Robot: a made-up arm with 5 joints.
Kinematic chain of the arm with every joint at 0, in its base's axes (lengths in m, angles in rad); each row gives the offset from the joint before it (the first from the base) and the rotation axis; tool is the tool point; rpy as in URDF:
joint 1: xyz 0 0 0.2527 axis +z
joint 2: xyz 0 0 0 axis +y
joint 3: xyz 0.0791 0 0.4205 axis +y
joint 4: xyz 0.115 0 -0.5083 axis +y
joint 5: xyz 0.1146 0 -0.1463 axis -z
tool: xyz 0 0 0 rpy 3.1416 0 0
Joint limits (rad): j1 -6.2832..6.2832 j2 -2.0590..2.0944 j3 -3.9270..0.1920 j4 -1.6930..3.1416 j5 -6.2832..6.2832
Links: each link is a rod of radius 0.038 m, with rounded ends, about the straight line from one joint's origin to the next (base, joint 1, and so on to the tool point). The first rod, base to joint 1, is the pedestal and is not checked.
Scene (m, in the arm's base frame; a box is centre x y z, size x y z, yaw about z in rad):
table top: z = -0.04
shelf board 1: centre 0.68 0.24 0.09 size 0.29 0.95 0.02 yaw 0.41
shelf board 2: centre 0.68 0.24 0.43 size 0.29 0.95 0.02 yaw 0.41
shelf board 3: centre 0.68 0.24 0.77 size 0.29 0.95 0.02 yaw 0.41
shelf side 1: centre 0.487 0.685 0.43 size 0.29 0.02 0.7 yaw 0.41
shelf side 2: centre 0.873 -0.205 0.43 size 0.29 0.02 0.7 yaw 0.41
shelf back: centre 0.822 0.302 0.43 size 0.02 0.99 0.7 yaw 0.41
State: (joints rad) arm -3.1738 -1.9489 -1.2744 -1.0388 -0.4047
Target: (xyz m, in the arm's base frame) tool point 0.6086 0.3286 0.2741
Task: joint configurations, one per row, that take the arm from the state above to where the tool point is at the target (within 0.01 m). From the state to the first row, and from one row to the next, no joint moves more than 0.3 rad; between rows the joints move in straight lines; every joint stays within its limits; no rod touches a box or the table.
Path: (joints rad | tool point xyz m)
1: -3.2900 -2.0040 -0.9953 -1.1892 -0.4047 | 0.6336 -0.0947 0.6414
2: -3.4061 -2.0590 -0.7162 -1.3396 -0.4047 | 0.5011 -0.1357 0.6287
3: -3.6980 -1.8336 -0.6409 -1.2573 -0.4047 | 0.3219 -0.2002 0.7481
4: -3.9898 -1.6083 -0.5657 -1.1749 -0.4047 | 0.1402 -0.1591 0.8186
5: -4.2816 -1.3829 -0.4904 -1.0926 -0.4047 | 0.0145 -0.0315 0.8342
6: -4.5734 -1.1575 -0.4152 -1.0102 -0.4047 | -0.0187 0.1338 0.7948
7: -4.8653 -0.9321 -0.3400 -0.9279 -0.4047 | 0.0427 0.2768 0.7060
8: -5.1571 -0.7068 -0.2647 -0.8455 -0.4047 | 0.1659 0.3481 0.5789
9: -5.4489 -0.4814 -0.1895 -0.7632 -0.4047 | 0.2969 0.3275 0.4290
10: -5.7408 -0.2560 -0.1143 -0.6808 -0.4047 | 0.3812 0.2298 0.2741
11: -5.7644 -0.0329 -0.4078 -0.5663 -0.4047 | 0.4958 0.2831 0.2836
12: -5.7881 0.1902 -0.7013 -0.4518 -0.4047 | 0.6086 0.3286 0.2741

